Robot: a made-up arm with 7 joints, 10 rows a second.
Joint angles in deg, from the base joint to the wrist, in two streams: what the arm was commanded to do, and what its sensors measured. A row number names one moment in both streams.
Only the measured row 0 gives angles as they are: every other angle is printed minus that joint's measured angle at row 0.
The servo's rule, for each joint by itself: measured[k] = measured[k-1] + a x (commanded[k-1-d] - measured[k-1]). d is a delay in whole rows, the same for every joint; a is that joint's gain. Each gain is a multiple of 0.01, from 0.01 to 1. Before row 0 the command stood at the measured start. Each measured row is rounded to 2 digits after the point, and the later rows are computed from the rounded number. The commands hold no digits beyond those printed.
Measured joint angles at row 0:
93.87, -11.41, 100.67, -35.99, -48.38, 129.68, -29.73
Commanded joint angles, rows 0 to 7:
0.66, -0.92, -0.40, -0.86, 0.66, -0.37, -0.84
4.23, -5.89, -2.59, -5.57, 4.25, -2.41, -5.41
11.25, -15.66, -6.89, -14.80, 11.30, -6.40, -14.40
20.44, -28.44, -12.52, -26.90, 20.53, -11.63, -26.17
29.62, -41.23, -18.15, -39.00, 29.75, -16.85, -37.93
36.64, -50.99, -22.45, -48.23, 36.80, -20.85, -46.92
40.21, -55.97, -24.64, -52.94, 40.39, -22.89, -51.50
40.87, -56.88, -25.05, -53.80, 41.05, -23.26, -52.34
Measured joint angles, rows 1 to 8:
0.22, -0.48, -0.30, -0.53, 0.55, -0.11, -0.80
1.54, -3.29, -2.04, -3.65, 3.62, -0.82, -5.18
4.74, -9.72, -5.73, -10.56, 9.99, -2.55, -13.94
9.92, -19.45, -10.89, -20.69, 18.74, -5.36, -25.56
16.42, -30.78, -16.41, -32.04, 27.88, -8.92, -37.31
23.09, -41.29, -21.00, -42.08, 35.28, -12.62, -46.44
28.74, -48.92, -23.77, -48.81, 39.52, -15.80, -51.25
32.74, -53.06, -24.74, -51.90, 40.79, -18.11, -52.29
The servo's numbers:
d 0
a 0.33 0.52 0.76 0.62 0.83 0.31 0.95

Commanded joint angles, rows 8 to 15:
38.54, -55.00, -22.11, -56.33, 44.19, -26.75, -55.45
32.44, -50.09, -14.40, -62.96, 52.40, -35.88, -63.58
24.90, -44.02, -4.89, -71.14, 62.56, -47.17, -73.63
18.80, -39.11, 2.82, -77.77, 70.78, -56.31, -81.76
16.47, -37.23, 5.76, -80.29, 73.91, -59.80, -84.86
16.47, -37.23, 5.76, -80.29, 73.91, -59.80, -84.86
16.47, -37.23, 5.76, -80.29, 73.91, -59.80, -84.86
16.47, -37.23, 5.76, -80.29, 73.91, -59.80, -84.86
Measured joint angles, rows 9 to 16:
34.65, -54.07, -22.74, -54.65, 43.61, -20.79, -55.29
33.92, -52.00, -16.40, -59.80, 50.91, -25.47, -63.17
30.94, -47.85, -7.65, -66.83, 60.58, -32.20, -73.11
26.93, -43.31, 0.31, -73.61, 69.05, -39.67, -81.33
23.48, -40.15, 4.45, -77.75, 73.08, -45.91, -84.68
21.17, -38.63, 5.45, -79.32, 73.77, -50.22, -84.85
19.62, -37.90, 5.69, -79.92, 73.89, -53.19, -84.86
18.58, -37.55, 5.74, -80.15, 73.91, -55.24, -84.86

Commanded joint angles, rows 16 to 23:
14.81, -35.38, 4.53, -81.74, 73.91, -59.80, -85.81
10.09, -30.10, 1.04, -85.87, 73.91, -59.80, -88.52
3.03, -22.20, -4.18, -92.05, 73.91, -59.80, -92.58
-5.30, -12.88, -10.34, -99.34, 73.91, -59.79, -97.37
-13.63, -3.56, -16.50, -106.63, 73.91, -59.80, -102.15
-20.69, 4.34, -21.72, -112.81, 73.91, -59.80, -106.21
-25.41, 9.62, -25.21, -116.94, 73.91, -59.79, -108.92
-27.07, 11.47, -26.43, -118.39, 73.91, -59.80, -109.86
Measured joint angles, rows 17 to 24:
17.34, -36.42, 4.82, -81.14, 73.91, -56.65, -85.76
14.95, -33.13, 1.95, -84.07, 73.91, -57.63, -88.38
11.02, -27.45, -2.71, -89.02, 73.91, -58.30, -92.37
5.63, -19.87, -8.51, -95.42, 73.91, -58.76, -97.12
-0.73, -11.39, -14.58, -102.37, 73.91, -59.08, -101.90
-7.32, -3.21, -20.01, -108.84, 73.91, -59.30, -105.99
-13.29, 3.46, -23.96, -113.86, 73.91, -59.45, -108.77
-17.84, 7.63, -25.84, -116.67, 73.91, -59.56, -109.81

